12 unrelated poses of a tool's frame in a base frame.
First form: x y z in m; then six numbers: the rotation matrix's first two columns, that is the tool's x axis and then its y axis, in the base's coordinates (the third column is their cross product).
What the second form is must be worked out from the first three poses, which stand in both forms.
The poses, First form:
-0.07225, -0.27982, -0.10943, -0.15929, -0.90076, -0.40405, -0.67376, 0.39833, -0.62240
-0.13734, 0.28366, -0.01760, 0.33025, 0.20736, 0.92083, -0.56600, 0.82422, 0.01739
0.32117, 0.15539, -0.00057, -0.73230, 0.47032, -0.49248, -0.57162, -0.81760, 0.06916
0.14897, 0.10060, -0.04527, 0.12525, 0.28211, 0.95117, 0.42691, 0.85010, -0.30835
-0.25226, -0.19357, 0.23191, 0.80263, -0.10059, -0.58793, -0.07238, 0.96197, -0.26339
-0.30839, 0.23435, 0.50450, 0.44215, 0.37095, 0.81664, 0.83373, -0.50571, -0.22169
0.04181, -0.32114, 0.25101, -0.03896, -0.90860, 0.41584, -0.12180, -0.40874, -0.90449
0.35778, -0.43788, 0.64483, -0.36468, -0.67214, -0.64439, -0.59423, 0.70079, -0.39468
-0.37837, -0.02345, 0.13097, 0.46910, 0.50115, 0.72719, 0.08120, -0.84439, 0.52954
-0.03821, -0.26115, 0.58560, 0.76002, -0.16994, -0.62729, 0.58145, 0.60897, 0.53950
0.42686, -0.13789, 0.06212, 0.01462, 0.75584, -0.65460, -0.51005, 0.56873, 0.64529
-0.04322, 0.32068, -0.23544, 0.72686, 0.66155, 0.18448, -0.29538, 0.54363, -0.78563
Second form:
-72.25, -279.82, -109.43, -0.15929, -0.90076, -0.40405, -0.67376, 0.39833, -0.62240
-137.34, 283.66, -17.60, 0.33025, 0.20736, 0.92083, -0.56600, 0.82422, 0.01739
321.17, 155.39, -0.57, -0.73230, 0.47032, -0.49248, -0.57162, -0.81760, 0.06916
148.97, 100.60, -45.27, 0.12525, 0.28211, 0.95117, 0.42691, 0.85010, -0.30835
-252.26, -193.57, 231.91, 0.80263, -0.10059, -0.58793, -0.07238, 0.96197, -0.26339
-308.39, 234.35, 504.50, 0.44215, 0.37095, 0.81664, 0.83373, -0.50571, -0.22169
41.81, -321.14, 251.01, -0.03896, -0.90860, 0.41584, -0.12180, -0.40874, -0.90449
357.78, -437.88, 644.83, -0.36468, -0.67214, -0.64439, -0.59423, 0.70079, -0.39468
-378.37, -23.45, 130.97, 0.46910, 0.50115, 0.72719, 0.08120, -0.84439, 0.52954
-38.21, -261.15, 585.60, 0.76002, -0.16994, -0.62729, 0.58145, 0.60897, 0.53950
426.86, -137.89, 62.12, 0.01462, 0.75584, -0.65460, -0.51005, 0.56873, 0.64529
-43.22, 320.68, -235.44, 0.72686, 0.66155, 0.18448, -0.29538, 0.54363, -0.78563

